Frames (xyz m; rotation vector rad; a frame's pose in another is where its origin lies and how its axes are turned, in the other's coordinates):
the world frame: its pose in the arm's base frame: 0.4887 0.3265 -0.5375 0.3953 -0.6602 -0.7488
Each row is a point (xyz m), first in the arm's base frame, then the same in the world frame.
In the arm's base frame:
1: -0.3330 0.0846 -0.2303
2: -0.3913 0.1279 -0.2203
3: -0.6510 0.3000 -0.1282
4: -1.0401 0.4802 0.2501
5: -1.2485 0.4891 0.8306
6: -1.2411 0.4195 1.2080
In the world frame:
1: -0.1484 -0.4013 0.8031
2: -0.2080 -0.3954 0.8455
3: -0.4387 -0.3573 1.0710
4: -0.6300 -0.2209 1.5923
5: -0.5149 0.0002 2.1566
6: -0.3066 0.1637 2.4345

